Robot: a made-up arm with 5 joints.
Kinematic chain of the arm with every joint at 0, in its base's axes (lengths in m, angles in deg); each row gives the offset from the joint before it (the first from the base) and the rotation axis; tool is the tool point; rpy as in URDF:
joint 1: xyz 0.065 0 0.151 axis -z
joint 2: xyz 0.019 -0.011 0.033 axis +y
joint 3: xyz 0.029 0 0.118 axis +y
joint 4: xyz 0.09 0 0.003 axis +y
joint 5: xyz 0.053 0.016 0 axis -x
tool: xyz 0 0 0 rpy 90 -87.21 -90
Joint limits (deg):
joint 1: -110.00..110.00
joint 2: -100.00..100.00
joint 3: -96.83..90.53
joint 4: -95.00..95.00
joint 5: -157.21..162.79
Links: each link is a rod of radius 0.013 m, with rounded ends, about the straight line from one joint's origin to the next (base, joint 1, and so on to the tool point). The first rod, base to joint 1, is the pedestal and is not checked.
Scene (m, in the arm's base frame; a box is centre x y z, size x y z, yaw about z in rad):
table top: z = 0
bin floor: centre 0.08 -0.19 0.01 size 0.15 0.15 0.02 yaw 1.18
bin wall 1: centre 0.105 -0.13 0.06 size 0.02 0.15 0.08 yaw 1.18
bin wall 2: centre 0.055 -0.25 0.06 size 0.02 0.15 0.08 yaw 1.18
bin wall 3: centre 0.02 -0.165 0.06 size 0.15 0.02 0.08 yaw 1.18
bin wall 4: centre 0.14 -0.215 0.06 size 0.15 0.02 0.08 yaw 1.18
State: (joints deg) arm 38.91 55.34 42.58 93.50 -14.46
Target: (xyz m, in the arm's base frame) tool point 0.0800 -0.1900 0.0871
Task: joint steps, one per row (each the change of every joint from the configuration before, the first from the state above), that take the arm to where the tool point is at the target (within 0.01 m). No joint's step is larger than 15 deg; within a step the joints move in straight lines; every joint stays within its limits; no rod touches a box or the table.
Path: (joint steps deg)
1: 4.74 -12.58 -10.70 -6.93 -0.07
2: 4.73 -12.58 -10.71 -6.93 -0.07
3: 12.87 3.73 -10.10 -5.13 0.04
4: 12.87 3.72 -10.11 -5.13 0.05
5: 12.87 3.72 -10.11 -5.13 0.05
6: 0.00 12.46 -4.15 -6.26 0.00
7: 0.00 12.45 -4.15 -6.27 0.00

